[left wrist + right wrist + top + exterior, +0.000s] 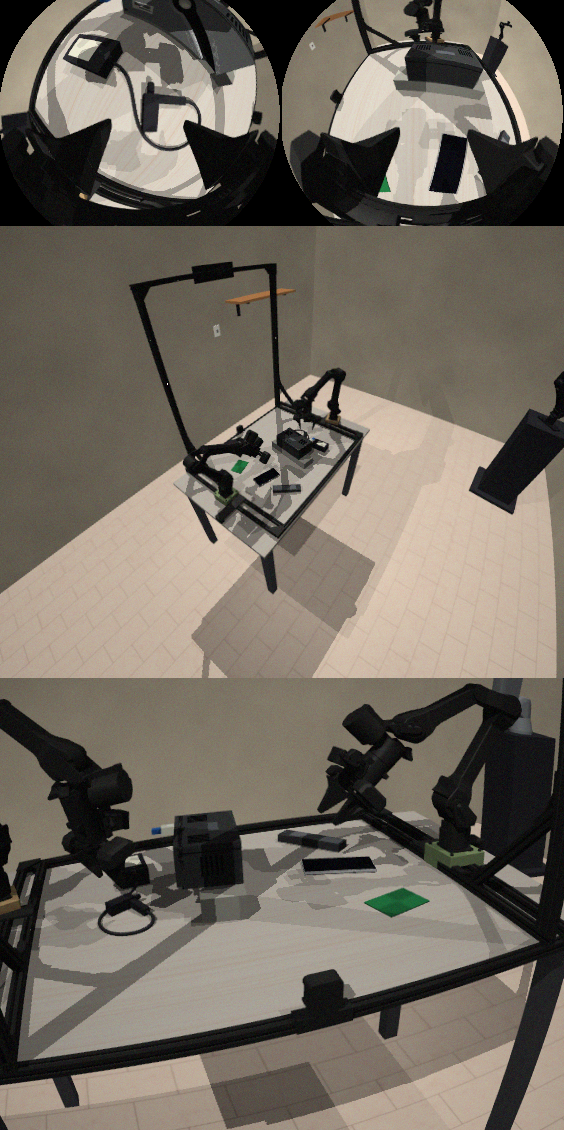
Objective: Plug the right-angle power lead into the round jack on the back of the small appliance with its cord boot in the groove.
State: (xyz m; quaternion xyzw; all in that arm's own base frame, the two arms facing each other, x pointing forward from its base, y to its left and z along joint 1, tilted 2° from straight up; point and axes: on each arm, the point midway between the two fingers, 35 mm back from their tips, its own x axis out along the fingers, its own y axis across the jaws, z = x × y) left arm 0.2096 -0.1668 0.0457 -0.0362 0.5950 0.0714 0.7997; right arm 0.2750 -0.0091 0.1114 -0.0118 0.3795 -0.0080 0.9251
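My left gripper is now 8 cm above the right-angle plug and 3 cm to the left of it. Also, from my left hand: green card 53 cm to the right, 10 cm behind, 9 cm below; then black remote 43 cm to the right, 27 cm ahead, 8 cm below; then grey block 22 cm to the right, 7 cm below, 6 cm ahead.
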